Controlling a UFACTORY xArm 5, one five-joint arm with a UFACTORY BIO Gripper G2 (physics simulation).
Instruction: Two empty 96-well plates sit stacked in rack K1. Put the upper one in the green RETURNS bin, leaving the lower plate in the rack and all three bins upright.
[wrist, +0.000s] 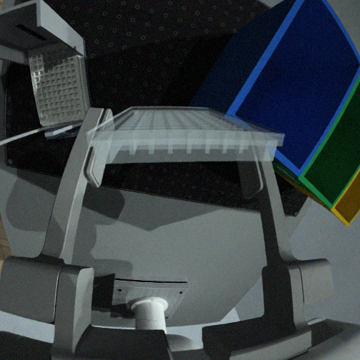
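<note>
What I'm seeing here is a blue bin (287, 72), and my own gripper (179, 125) is in the picture as well.
</note>
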